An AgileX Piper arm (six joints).
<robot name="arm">
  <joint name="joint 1" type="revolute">
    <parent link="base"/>
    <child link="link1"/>
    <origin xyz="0 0 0.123" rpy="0 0 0"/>
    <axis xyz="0 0 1"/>
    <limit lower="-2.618" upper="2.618"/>
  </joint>
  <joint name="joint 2" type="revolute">
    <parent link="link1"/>
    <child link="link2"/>
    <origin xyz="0 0 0" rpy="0 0 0"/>
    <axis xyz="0 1 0"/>
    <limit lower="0" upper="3.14"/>
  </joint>
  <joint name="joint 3" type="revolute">
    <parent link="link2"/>
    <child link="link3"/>
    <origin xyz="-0.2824 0 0.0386" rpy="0 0 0"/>
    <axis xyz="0 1 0"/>
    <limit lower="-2.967" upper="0"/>
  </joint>
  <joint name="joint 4" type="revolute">
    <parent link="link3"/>
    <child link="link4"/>
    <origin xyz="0.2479 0 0.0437" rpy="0 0 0"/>
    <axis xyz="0.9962 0 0.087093"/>
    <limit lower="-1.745" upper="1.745"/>
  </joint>
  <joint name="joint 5" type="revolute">
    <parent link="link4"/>
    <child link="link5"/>
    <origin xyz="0 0 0" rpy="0 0 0"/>
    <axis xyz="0 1 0"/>
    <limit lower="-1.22" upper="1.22"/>
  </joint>
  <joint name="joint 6" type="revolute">
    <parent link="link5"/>
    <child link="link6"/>
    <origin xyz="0.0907 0 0.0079" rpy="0 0 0"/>
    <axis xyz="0.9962 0 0.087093"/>
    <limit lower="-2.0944" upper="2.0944"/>
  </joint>
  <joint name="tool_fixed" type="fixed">
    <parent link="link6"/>
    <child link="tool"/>
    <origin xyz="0 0 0" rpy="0 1.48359 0"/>
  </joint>
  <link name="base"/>
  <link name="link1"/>
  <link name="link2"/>
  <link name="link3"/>
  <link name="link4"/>
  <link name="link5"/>
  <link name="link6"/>
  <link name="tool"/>
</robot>
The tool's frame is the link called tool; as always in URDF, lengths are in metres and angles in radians.
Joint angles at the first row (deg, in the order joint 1, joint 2, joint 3, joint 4, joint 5, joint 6):
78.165, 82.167, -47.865, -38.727, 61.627, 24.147
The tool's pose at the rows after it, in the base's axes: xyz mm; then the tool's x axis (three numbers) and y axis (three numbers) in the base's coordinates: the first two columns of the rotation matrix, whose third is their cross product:
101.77 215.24 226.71 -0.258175 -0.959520 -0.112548 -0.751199 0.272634 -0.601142
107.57 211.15 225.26 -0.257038 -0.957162 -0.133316 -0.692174 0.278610 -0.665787
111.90 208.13 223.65 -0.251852 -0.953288 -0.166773 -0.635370 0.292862 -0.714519
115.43 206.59 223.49 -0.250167 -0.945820 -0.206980 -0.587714 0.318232 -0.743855
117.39 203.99 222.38 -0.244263 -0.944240 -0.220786 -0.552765 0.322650 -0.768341
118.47 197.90 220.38 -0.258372 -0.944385 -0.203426 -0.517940 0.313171 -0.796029
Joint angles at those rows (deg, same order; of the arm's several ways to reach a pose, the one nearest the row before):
78.165, 82.168, -46.438, -43.062, 63.129, 26.940
78.062, 82.166, -44.745, -49.073, 63.496, 31.398
78.062, 82.167, -43.043, -54.605, 63.495, 36.258
77.946, 82.168, -41.953, -58.855, 63.496, 40.649
77.945, 82.168, -40.820, -61.905, 63.998, 43.315
77.944, 82.167, -39.532, -63.542, 66.090, 44.695

